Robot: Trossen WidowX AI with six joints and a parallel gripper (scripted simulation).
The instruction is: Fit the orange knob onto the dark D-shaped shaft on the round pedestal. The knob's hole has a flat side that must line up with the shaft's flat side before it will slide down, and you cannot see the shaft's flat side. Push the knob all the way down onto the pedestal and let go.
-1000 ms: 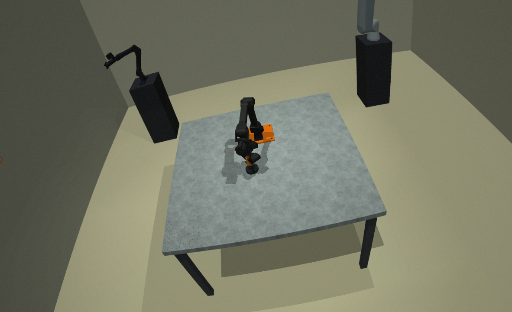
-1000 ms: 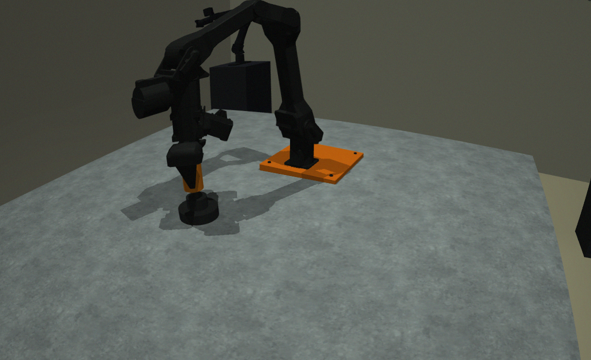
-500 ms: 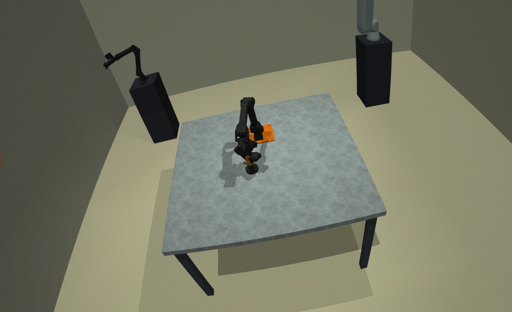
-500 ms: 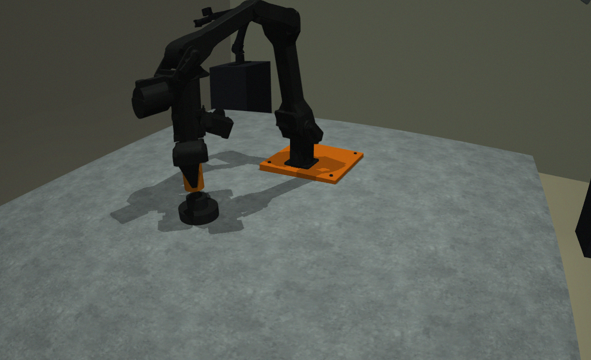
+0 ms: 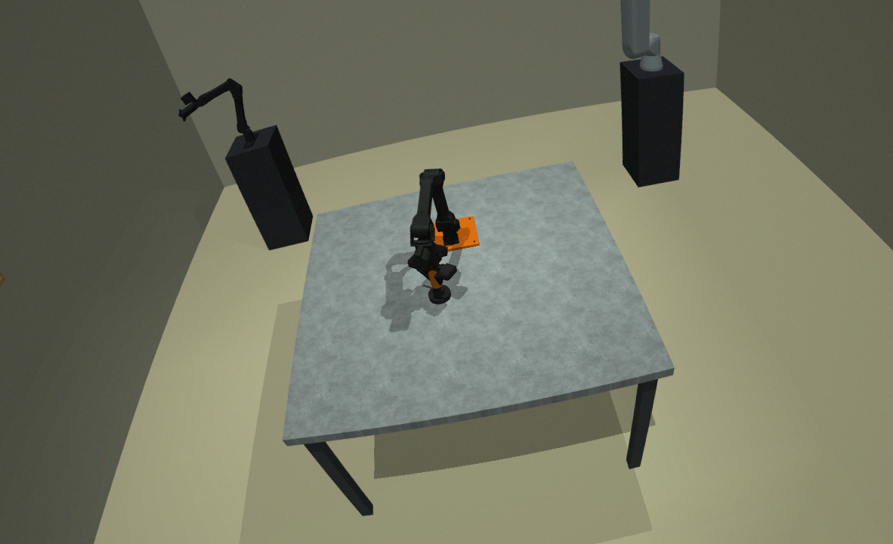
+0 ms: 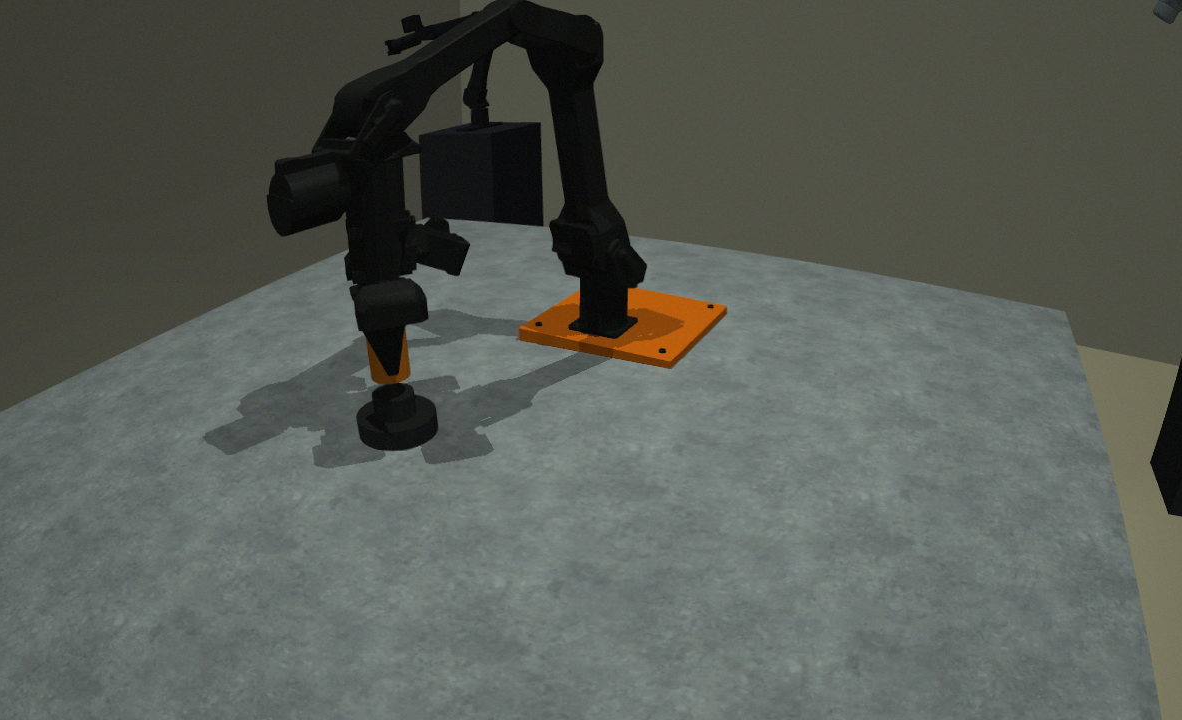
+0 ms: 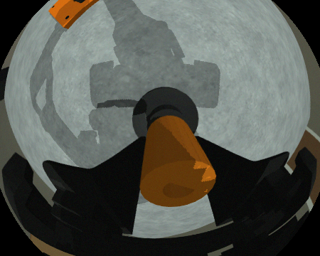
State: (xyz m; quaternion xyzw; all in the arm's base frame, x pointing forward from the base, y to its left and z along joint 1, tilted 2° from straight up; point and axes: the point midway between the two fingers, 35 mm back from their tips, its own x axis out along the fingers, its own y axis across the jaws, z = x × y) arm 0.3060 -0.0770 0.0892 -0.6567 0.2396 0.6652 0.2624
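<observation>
Right now my gripper tip is 2 cm below the orange knob. From my gripper tip the other things lie so: round pedestal: 4 cm below.
</observation>
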